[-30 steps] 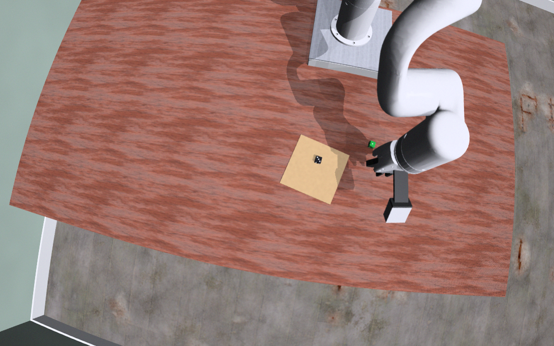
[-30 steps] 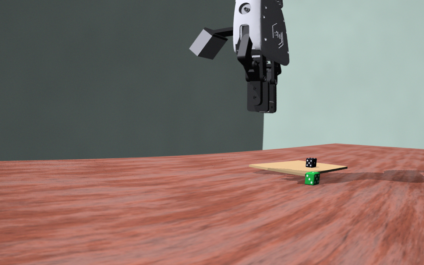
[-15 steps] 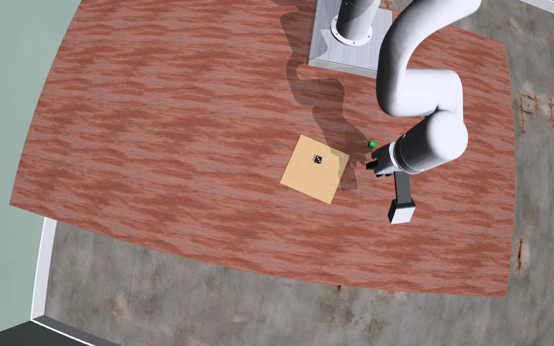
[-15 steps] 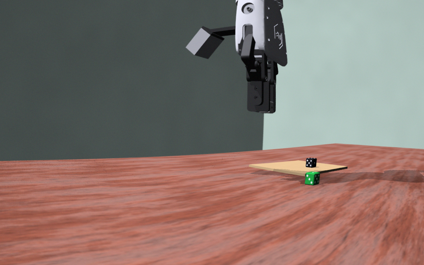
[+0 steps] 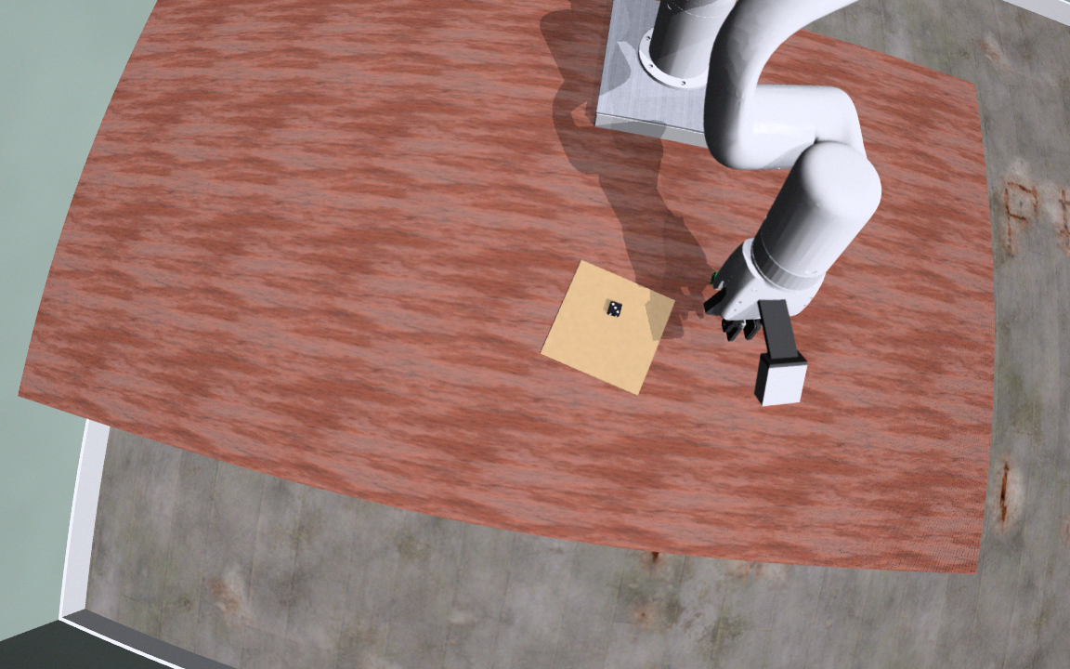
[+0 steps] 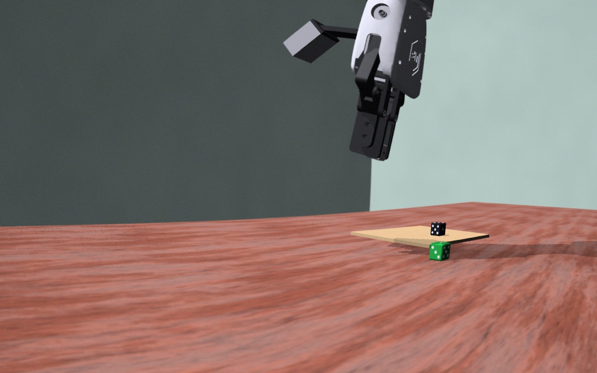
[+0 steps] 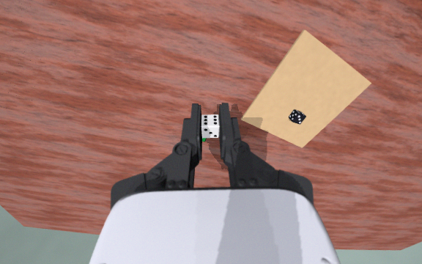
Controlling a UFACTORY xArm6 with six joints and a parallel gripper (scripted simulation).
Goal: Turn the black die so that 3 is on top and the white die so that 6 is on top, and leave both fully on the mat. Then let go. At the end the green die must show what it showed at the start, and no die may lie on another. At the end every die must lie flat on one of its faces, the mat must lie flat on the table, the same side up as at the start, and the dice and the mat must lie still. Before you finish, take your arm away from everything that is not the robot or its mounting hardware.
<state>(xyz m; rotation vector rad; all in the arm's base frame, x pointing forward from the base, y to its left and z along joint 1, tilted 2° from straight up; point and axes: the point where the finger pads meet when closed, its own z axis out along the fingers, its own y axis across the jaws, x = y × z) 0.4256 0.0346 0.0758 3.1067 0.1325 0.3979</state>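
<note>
Now: the white die 2 cm below my hand. From my hand the other things lie so: green die (8 cm behind, 1 cm to the left, 11 cm below); tan mat (1 cm behind, 15 cm to the right, 11 cm below); black die (4 cm behind, 14 cm to the right, 10 cm below).
</note>
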